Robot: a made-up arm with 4 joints.
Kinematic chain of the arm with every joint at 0, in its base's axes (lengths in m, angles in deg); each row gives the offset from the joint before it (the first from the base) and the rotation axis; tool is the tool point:
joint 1: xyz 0 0 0.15 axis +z
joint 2: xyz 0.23 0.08 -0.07 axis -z
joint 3: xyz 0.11 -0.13 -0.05 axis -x
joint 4: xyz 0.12 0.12 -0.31 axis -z
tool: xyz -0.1 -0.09 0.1
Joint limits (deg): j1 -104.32..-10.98 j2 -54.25..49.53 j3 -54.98..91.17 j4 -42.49..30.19
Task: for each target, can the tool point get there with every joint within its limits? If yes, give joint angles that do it. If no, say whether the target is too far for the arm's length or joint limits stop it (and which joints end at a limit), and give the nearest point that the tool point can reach.
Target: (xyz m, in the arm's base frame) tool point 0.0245 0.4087 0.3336
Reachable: no: joint limits stop it (at a limit: joint 1, joint 2, joint 3, joint 4) | nearest point 0.2474 0.1713 -0.0148 | short by 0.477 m
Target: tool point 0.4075 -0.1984 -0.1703
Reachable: yes | joints -25.53 -36.67 27.66 0.47
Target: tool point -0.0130 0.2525 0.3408
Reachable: no: joint limits stop it (at a limit: joint 1, joint 2, joint 3, joint 4) | nearest point 0.2474 0.1713 -0.0148 | short by 0.448 m
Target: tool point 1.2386 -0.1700 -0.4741
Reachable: no: too far | nearest point 0.5962 -0.0818 -0.1011 | short by 0.748 m
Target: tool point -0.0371 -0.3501 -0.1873
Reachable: yes | joints -81.35 -1.85 29.64 20.30
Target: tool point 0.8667 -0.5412 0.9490
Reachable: no: too far | nearest point 0.5387 -0.3364 0.0482 | short by 0.980 m
